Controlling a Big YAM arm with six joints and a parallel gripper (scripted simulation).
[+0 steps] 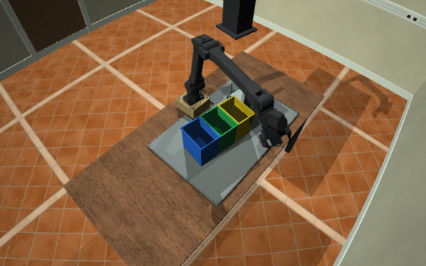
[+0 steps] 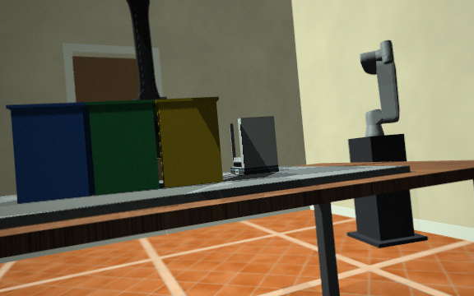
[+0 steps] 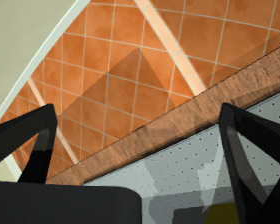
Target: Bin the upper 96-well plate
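Now: the white 96-well plate 490 mm behind my hand, 270 mm to the left of it and 270 mm below it. From my hand the other things lie so: yellow bin: 350 mm behind, 70 mm to the left, 220 mm below; blue bin: 350 mm behind, 190 mm to the right, 220 mm below; green bin: 350 mm behind, 60 mm to the right, 220 mm below.
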